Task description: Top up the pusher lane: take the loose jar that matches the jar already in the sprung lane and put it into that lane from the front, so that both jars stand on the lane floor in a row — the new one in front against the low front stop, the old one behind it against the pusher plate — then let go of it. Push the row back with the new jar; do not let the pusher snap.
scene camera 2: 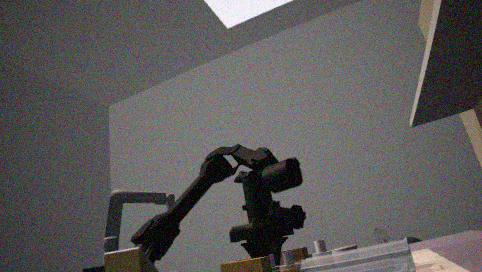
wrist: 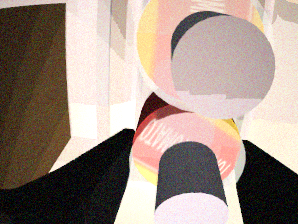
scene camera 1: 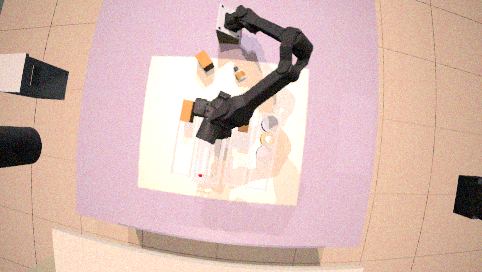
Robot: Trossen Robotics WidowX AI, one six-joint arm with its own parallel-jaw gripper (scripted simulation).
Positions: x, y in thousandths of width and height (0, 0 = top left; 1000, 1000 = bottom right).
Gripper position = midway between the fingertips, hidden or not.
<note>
In view: my gripper (wrist: 626, 645) and a clear lane (scene camera 1: 420, 590).
</note>
